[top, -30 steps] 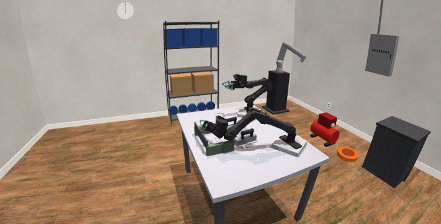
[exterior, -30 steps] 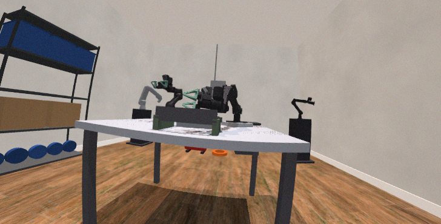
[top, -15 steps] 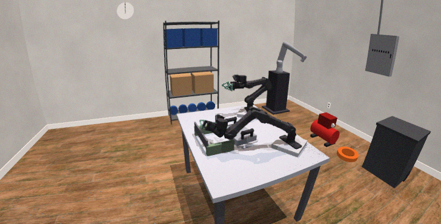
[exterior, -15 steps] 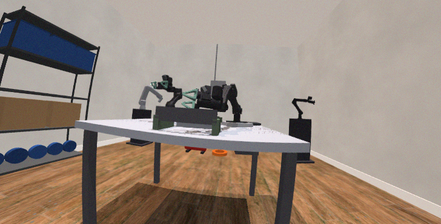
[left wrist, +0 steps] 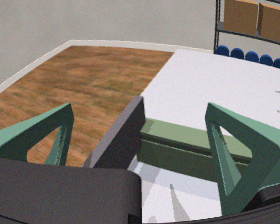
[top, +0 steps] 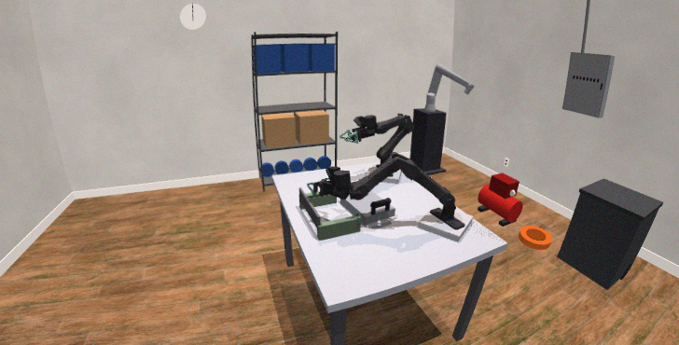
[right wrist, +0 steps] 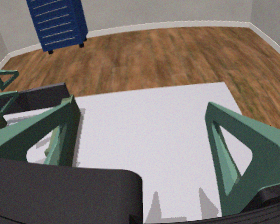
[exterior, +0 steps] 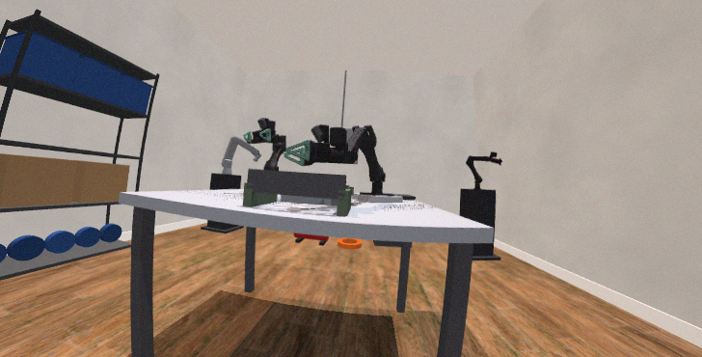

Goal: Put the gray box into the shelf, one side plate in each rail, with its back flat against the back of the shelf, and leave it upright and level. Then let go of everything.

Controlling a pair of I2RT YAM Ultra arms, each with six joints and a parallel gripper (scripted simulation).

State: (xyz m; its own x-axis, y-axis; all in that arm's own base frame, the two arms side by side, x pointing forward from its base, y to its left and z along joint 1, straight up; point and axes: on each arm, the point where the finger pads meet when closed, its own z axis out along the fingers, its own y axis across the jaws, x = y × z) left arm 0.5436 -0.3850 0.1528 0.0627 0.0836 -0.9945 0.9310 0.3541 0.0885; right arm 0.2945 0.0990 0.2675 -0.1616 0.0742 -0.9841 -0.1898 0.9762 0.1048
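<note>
Right now the gray box is 27 cm behind my left hand, 13 cm below it and 4 cm to the left of it. From my left hand the other things lie so: dark back plate 10 cm below, 5 cm to the left, 5 cm ahead.
Now: right hand 35 cm to the right of the gray box and 25 cm above it. From my right hand the other things lie so: dark back plate: 37 cm to the left, 32 cm ahead, 22 cm below.
</note>
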